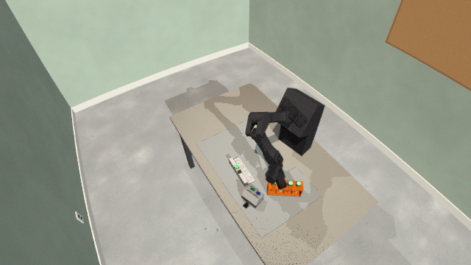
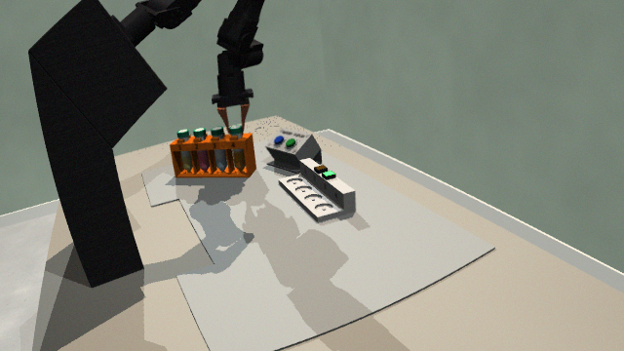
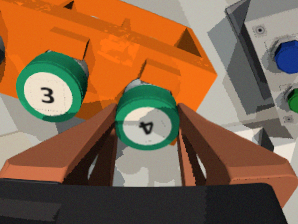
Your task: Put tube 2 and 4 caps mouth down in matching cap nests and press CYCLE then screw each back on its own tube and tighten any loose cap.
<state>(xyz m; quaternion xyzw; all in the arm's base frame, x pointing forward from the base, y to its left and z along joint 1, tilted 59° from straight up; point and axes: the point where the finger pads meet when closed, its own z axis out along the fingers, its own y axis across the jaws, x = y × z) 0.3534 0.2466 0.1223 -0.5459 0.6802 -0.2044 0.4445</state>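
My hand is 14 cm past the cap 1 and 6 cm to the right of it. Round my hand: green ready key: 13 cm ahead, 2 cm to the right, 5 cm below; blue cycle key: 11 cm ahead, 2 cm to the left, 5 cm below.
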